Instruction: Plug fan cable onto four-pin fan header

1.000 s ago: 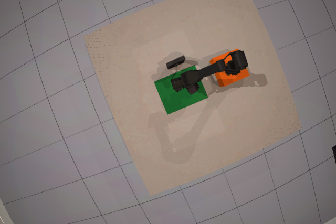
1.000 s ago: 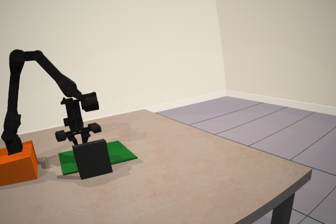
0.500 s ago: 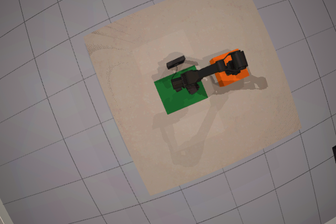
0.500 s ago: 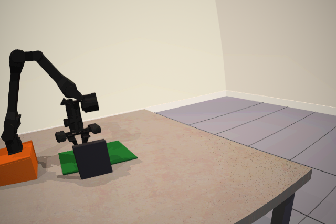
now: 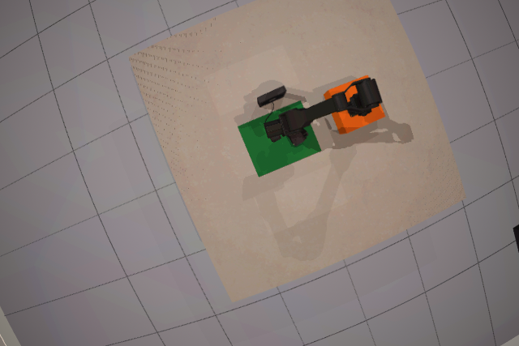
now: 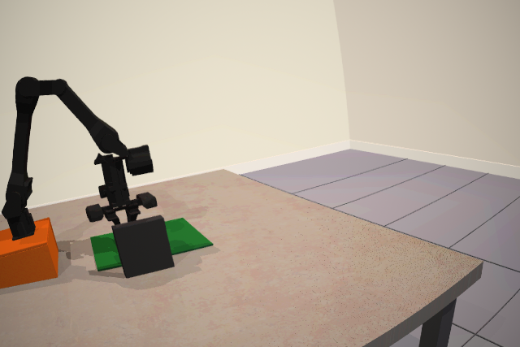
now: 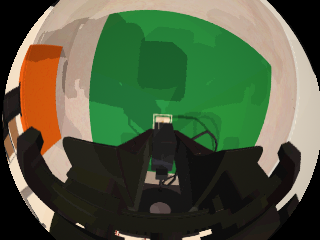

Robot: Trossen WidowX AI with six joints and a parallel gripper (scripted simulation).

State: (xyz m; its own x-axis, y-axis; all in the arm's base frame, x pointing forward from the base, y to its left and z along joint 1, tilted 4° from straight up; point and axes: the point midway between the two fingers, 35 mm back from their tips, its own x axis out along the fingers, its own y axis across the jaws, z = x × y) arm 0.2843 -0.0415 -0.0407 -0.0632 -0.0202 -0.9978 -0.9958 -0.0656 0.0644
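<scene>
Now: the white four-pin header 10 mm to the right of my gripper tip and 30 mm below it. From my gripper tip the other things lie so: black fan 10 mm ahead, 140 mm to the right, 30 mm above; then dark plug 10 mm to the right, 10 mm above; then green board 50 mm ahead, 30 mm to the left, 50 mm below.
</scene>
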